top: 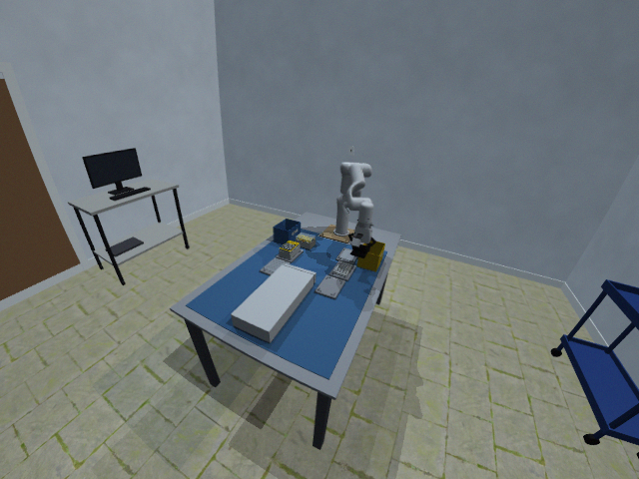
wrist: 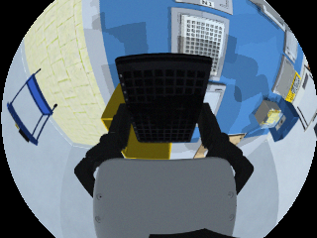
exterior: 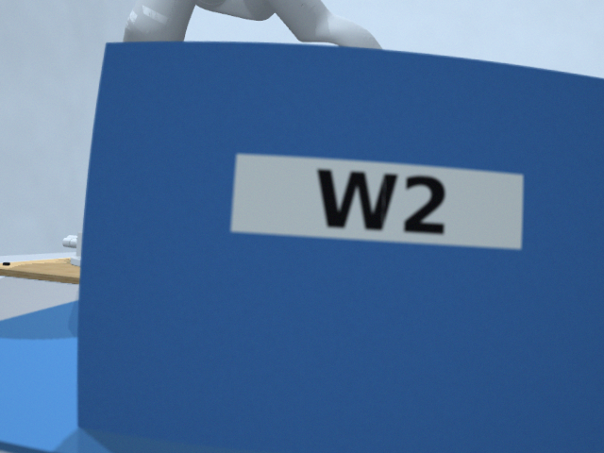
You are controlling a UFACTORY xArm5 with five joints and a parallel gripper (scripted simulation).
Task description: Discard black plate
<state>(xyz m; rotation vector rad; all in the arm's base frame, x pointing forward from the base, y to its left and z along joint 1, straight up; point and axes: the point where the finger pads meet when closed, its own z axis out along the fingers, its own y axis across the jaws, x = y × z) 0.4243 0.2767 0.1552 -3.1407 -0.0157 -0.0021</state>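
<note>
My gripper is now 130 mm past the yellow waste bin W1, 50 mm to the right of it and 120 mm above it. From my hand the other things lie so: grey work nest (230 mm ahead, 80 mm to the right, 150 mm below); black plate (10 mm below); yellow-topped rack (50 mm ahead, 470 mm to the right, 100 mm below).
</note>
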